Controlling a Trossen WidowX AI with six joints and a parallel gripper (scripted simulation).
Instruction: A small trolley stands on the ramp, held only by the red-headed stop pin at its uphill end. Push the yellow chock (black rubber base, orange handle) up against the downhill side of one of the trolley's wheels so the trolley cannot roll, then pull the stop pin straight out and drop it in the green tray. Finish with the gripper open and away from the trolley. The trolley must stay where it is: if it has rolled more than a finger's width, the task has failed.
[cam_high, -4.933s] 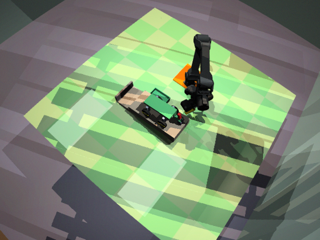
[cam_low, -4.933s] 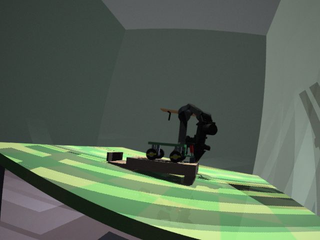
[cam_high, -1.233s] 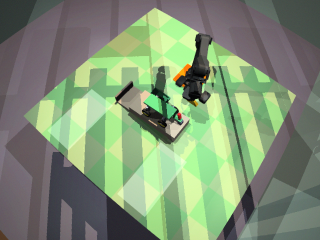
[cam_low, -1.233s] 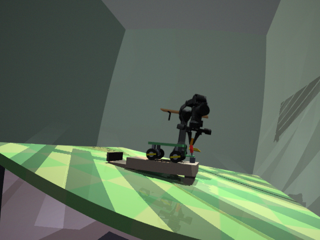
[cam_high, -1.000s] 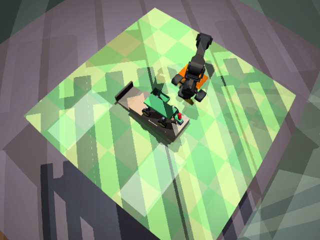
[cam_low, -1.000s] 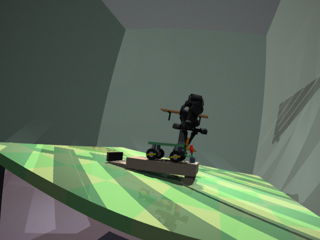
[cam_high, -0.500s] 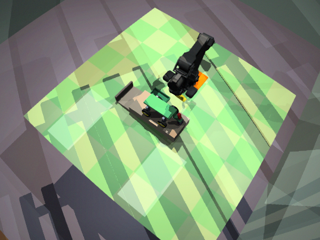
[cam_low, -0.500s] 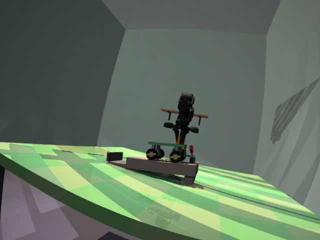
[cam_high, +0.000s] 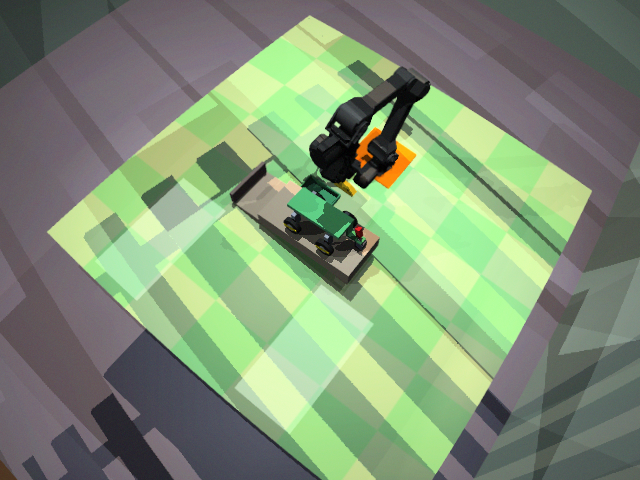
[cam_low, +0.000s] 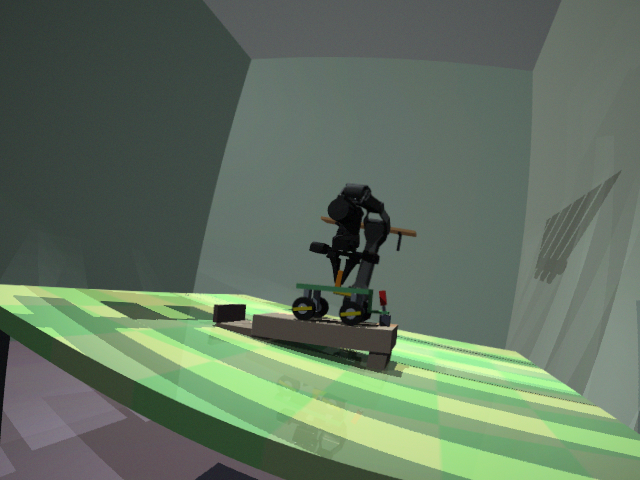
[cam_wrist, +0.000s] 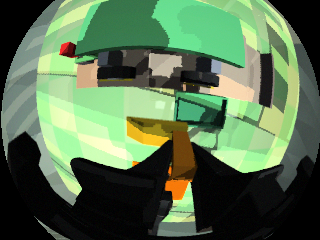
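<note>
The red-headed stop pin is 160 mm to the left of my gripper tip, 60 mm ahead of it and 30 mm below it. The rest, counted from my gripper tip: green-decked trolley: 110 mm ahead, 50 mm to the left, 50 mm below; yellow chock: 20 mm to the left, 10 mm below; ramp: 120 mm below, 110 mm ahead, 50 mm to the left.
</note>
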